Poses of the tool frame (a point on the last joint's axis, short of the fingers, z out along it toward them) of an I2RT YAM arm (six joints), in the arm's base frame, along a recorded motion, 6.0 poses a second.
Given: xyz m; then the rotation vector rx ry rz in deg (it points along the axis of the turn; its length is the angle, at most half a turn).
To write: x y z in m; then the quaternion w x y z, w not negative. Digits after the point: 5 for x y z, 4 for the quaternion.
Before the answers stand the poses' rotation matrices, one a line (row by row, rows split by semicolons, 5 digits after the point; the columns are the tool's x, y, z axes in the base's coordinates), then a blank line. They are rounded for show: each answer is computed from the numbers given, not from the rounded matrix.
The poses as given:
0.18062 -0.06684 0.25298 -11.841 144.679 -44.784
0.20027 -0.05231 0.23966 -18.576 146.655 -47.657
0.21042 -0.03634 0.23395 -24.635 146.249 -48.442
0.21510 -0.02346 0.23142 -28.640 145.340 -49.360
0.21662 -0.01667 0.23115 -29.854 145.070 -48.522
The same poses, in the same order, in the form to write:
-0.87081 -0.00093 0.49163; -0.27852 0.82499 -0.49176; -0.40513 -0.56515 -0.71866
-0.88134 -0.08742 0.46432; -0.34366 0.79301 -0.50303; -0.32423 -0.60291 -0.72895
-0.86598 -0.15705 0.47478; -0.40943 0.76781 -0.49279; -0.28715 -0.62113 -0.72921
-0.85014 -0.19902 0.48750; -0.45474 0.74426 -0.48917; -0.26547 -0.63755 -0.72322
-0.84234 -0.21364 0.49478; -0.46833 0.74446 -0.47586; -0.26668 -0.63256 -0.72715

0.18062 -0.06684 0.25298 0.2427 -0.0756 0.9239 -0.2860
0.20027 -0.05231 0.23966 0.2137 -0.1168 0.9224 -0.2997
0.21042 -0.03634 0.23395 0.2077 -0.1545 0.9169 -0.3037
0.21510 -0.02346 0.23142 0.2067 -0.1795 0.9107 -0.3093
0.21662 -0.01667 0.23115 0.2091 -0.1873 0.9102 -0.3044

